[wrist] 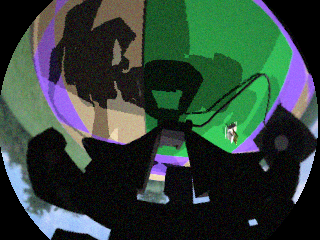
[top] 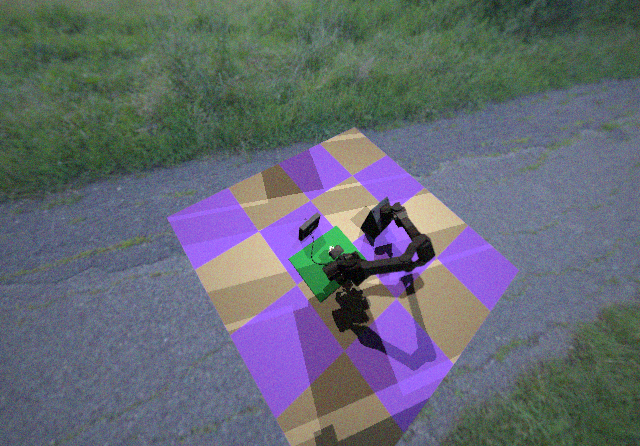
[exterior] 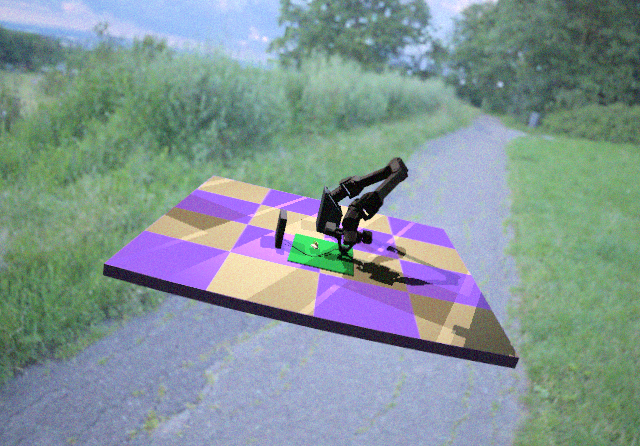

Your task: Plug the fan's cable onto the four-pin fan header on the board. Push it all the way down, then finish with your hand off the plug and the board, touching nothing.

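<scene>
My gripper tip is now 110 mm to the left of the white fan header and 20 mm above it. From my gripper tip the other things lie so: green board: 80 mm to the right, 40 mm ahead, 30 mm below; then dark plug: 10 mm behind; then black fan: 250 mm to the right, 40 mm above, 30 mm ahead.
</scene>
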